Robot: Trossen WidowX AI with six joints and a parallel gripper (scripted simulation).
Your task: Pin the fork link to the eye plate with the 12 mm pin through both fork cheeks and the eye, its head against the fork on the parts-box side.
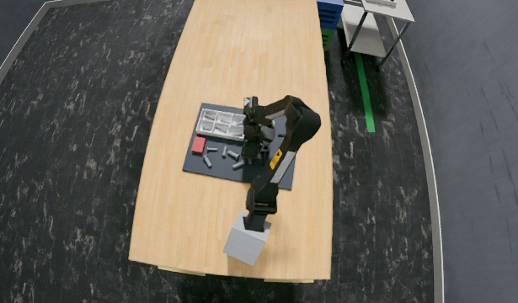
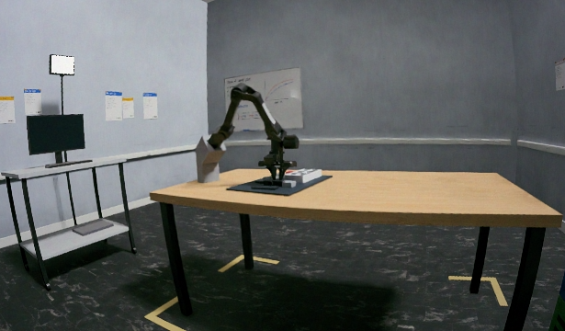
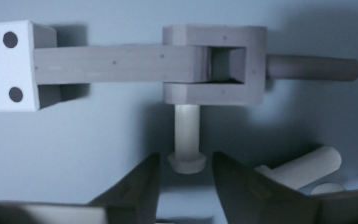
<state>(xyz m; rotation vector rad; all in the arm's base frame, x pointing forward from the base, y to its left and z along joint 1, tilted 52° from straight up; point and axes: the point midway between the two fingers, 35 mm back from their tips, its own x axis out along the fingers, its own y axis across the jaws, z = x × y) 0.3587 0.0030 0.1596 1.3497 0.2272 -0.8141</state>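
My hand is 5 cm to the left of the eye plate and 3 cm above it. The rest, counted from my hand: long dark bar: 1 cm behind, 13 cm to the right, 4 cm below; pin: 6 cm behind, 3 cm to the left, 3 cm below; dark mat: 2 cm ahead, 4 cm to the left, 5 cm below.
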